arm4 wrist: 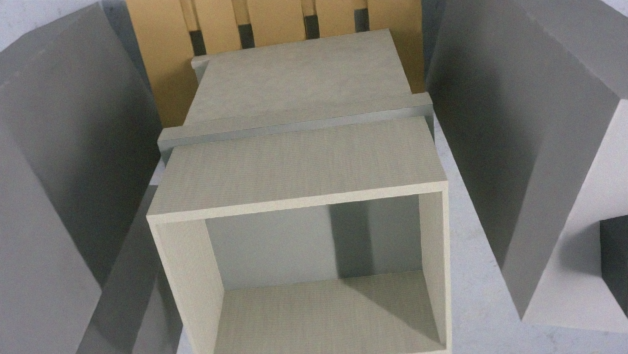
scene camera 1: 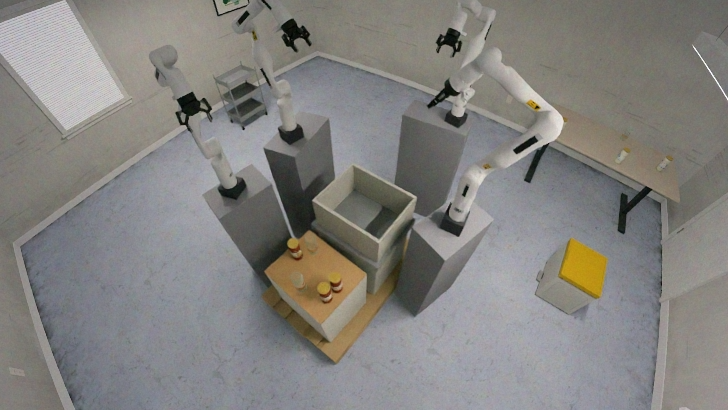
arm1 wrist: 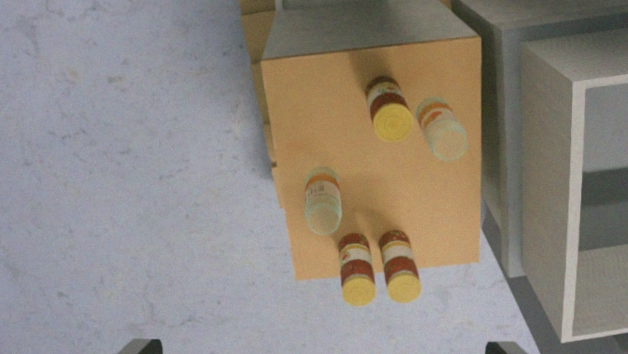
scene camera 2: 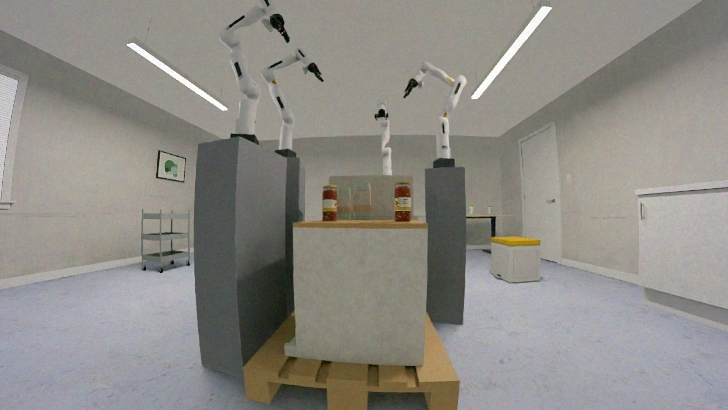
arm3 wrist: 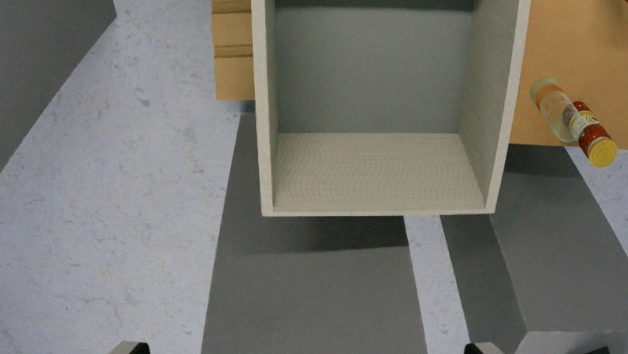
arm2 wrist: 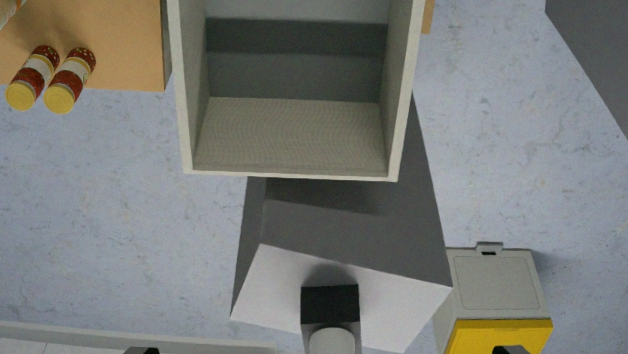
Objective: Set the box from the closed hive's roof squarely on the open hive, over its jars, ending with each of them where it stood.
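The pale open-topped box (arm1 wrist: 547, 150) (arm2 wrist: 295, 140) (arm3 wrist: 375, 170) (arm4 wrist: 300, 165) (scene camera 1: 346, 224) stands on the closed hive (scene camera 1: 383, 272). The open hive (arm1 wrist: 370, 175) (scene camera 1: 315, 264) (scene camera 2: 356, 295) beside it has a wooden top bearing three red jars with yellow lids (arm1 wrist: 392, 122) (arm1 wrist: 356, 270) (arm1 wrist: 400, 265) and two clear jars (arm1 wrist: 442, 132) (arm1 wrist: 323, 200), all upright. Arm1's gripper (arm1 wrist: 324, 346), arm2's gripper (arm2 wrist: 326, 350) and arm3's gripper (arm3 wrist: 306, 348) are open and empty, above and apart from the box. Arm4's fingers do not show in its wrist view. In scene camera 1 the grippers hang high, holding nothing.
Both hives stand on a wooden pallet (scene camera 1: 366, 323) (scene camera 2: 346, 394). Grey pedestals (scene camera 1: 244, 224) (scene camera 1: 448, 259) (scene camera 2: 239, 254) rise close around them. A yellow-lidded bin (scene camera 1: 583, 267) (scene camera 2: 514, 262), a shelf cart (scene camera 2: 165, 236) and a side table (scene camera 1: 590, 140) stand farther off.
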